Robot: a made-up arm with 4 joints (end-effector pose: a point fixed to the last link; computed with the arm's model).
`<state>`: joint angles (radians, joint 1 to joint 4).
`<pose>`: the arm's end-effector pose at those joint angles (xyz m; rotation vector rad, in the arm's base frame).
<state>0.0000 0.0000 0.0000 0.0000</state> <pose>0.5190 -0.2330 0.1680 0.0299 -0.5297 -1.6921</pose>
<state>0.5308 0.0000 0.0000 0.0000</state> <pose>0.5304 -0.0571 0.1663 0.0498 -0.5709 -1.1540</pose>
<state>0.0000 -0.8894 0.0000 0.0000</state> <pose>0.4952 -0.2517 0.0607 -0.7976 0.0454 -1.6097</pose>
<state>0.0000 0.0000 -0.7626 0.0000</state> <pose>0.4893 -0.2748 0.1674 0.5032 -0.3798 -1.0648</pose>
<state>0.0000 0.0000 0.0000 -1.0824</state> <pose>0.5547 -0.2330 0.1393 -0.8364 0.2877 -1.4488</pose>
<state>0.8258 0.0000 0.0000 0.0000</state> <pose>0.4980 0.0355 0.1551 0.0589 -0.5804 -0.8547</pose>
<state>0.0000 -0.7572 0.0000 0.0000</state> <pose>0.5047 -0.2485 0.0746 -0.6781 -0.0425 -1.6377</pose>
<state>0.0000 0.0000 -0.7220 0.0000</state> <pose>0.4901 -0.2722 0.1678 0.4804 -0.3884 -1.0996</pose>
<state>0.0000 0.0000 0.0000 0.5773</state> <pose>0.4941 -0.2330 0.1641 0.5301 -0.9551 -1.6763</pose>
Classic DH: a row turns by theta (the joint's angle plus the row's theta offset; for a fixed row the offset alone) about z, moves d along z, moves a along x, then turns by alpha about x. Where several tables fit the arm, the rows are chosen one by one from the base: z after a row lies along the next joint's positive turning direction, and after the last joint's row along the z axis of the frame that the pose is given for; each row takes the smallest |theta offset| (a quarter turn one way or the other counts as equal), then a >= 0, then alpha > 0; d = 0 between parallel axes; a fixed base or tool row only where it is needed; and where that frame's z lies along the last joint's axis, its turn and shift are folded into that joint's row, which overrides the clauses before.
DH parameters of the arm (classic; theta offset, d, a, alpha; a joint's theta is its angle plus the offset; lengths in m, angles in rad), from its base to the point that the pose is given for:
base (fixed): 1.4717 0.9111 -0.1041 -0.2638
joint 1: -1.3223 -0.8649 0.1689 1.4863
joint 2: -0.5905 0.1887 0.147 1.9974
joint 3: 0.0678 -0.0162 -0.0307 -1.8202
joint 4: 0.6822 -0.0333 0.0202 -1.9027
tool (fixed): -1.6704 0.0418 0 0

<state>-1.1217 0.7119 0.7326 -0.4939</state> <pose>0.2478 -0.4853 0.1955 -0.0122 0.0231 2.8759</pose>
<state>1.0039 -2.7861 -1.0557 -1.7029</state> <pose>0.3683 -0.1420 0.1371 2.0606 -1.8908 -0.4688</pose>
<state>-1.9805 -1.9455 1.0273 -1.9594</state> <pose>0.0599 -0.0918 -0.0637 0.3837 -2.4048 -1.4699</pose>
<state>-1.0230 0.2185 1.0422 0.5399</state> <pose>0.3288 -0.4773 0.1277 0.7259 0.8169 2.4611</pose>
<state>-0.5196 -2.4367 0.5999 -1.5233</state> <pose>0.1506 -0.2815 0.0285 1.8027 -1.7371 -0.6830</pose>
